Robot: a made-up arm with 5 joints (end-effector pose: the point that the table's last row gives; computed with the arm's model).
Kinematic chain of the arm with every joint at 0, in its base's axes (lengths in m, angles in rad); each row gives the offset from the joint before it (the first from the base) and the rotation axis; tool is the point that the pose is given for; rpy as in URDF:
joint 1: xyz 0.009 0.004 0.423 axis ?
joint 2: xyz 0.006 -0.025 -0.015 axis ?
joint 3: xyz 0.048 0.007 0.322 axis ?
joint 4: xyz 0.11 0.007 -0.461 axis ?
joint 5: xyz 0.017 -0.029 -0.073 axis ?
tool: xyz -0.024 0 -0.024 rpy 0.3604 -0.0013 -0.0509
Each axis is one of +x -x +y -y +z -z.
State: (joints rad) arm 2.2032 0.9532 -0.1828 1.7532 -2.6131
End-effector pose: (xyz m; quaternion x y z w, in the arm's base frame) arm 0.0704 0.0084 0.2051 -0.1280 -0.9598 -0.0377 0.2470
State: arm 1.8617 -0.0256 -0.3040 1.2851 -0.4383
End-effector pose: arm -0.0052 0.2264 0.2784 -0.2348 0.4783 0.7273 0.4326
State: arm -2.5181 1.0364 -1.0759 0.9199 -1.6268
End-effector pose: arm -0.3308 -0.1616 -0.0015 0.5168 -0.2663 -0.3691 0.7251
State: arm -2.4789 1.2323 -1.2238 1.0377 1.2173
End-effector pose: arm -0.2794 -0.1989 -0.0484 -0.2329 -0.2561 0.8873 0.3047
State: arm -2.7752 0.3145 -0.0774 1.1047 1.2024
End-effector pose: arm -0.0508 -0.0001 0.1953 -0.3612 -0.3163 0.7770 0.4071
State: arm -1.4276 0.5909 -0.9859 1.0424 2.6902
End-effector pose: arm 0.0478 -0.4718 0.1648 0.2750 -0.1002 0.8575 0.4232
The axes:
joint 1: +z
joint 2: +y
joint 3: +y
joint 4: +y
joint 5: -z

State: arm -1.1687 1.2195 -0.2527 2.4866 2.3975
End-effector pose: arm -0.0110 -0.0096 0.2243 -0.5735 0.8067 0.0068 0.1422
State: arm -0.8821 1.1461 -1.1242 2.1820 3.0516
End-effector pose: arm 0.1810 -0.2645 0.0581 0.8195 -0.3164 0.4762 0.0384
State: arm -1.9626 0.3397 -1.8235 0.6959 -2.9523
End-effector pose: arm -0.3089 -0.6488 0.7255 -0.0981 0.3608 0.3590 0.8551
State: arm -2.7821 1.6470 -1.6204 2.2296 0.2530
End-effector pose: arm -0.3306 -0.0873 -0.0619 -0.8424 -0.2126 0.4746 0.1412
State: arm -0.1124 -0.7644 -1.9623 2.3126 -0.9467
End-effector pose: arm -0.0526 -0.0489 1.0523 0.0646 -0.1107 0.4000 0.9075
